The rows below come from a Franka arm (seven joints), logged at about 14 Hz.
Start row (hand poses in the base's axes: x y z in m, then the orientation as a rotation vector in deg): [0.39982, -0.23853, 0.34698, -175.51, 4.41, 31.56]
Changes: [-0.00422, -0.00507, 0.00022, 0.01, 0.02, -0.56]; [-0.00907, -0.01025, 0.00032, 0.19, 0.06, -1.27]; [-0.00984, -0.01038, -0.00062, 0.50, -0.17, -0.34]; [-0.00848, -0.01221, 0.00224, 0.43, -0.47, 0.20]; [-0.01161, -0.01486, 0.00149, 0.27, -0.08, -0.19]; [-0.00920, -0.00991, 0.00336, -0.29, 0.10, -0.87]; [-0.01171, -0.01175, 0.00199, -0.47, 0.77, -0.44]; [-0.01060, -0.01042, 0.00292, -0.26, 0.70, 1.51]
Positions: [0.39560, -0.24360, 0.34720, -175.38, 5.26, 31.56]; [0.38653, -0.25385, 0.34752, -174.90, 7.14, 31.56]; [0.37669, -0.26423, 0.34690, -174.38, 7.49, 31.23]; [0.36821, -0.27644, 0.34914, -174.12, 7.04, 30.48]; [0.35660, -0.29130, 0.35063, -173.83, 7.24, 30.32]; [0.34740, -0.30121, 0.35399, -173.89, 8.65, 30.44]; [0.33569, -0.31296, 0.35598, -174.07, 9.50, 31.63]; [0.32509, -0.32338, 0.35890, -174.53, 7.33, 32.83]
